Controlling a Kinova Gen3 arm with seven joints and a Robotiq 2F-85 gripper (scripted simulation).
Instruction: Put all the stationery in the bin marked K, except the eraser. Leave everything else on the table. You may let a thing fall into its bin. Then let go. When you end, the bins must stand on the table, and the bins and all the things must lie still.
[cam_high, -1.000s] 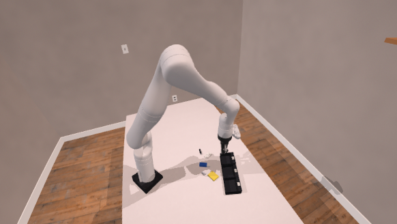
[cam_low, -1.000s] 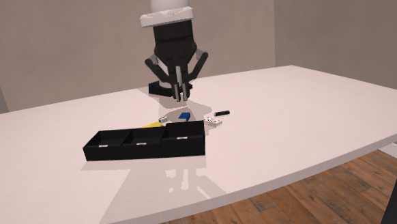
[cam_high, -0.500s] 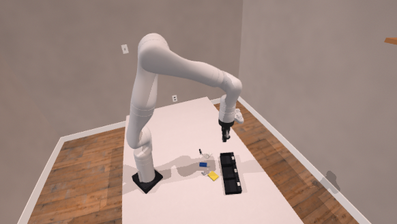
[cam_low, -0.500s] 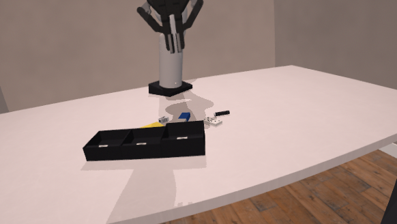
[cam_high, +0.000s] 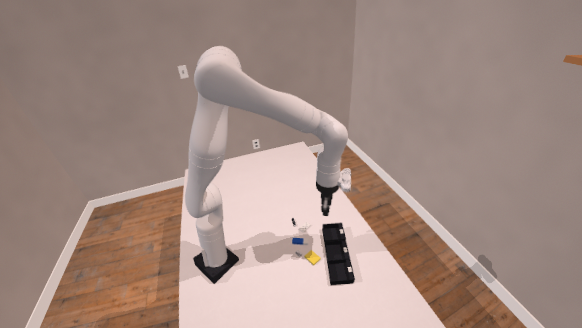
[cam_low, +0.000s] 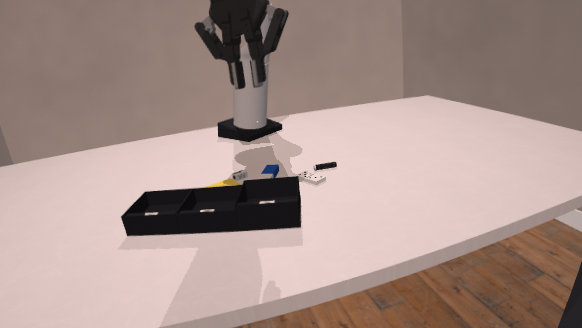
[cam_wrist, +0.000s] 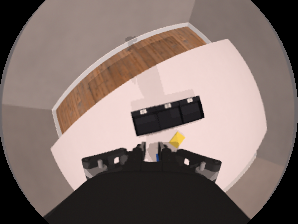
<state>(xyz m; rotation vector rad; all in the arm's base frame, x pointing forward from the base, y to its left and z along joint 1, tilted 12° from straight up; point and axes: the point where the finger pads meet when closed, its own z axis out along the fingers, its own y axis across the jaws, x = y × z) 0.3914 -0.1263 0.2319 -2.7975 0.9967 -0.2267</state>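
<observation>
Now: hand 19 cm above the white-grey thing, 12 cm past it and 1 cm to the left of it. Also, from my hand: blue block (19 cm below, 8 cm behind, 4 cm to the left); white domino (19 cm below, 10 cm to the left, 4 cm behind); yellow pad (19 cm below, 8 cm behind, 5 cm to the right).
</observation>
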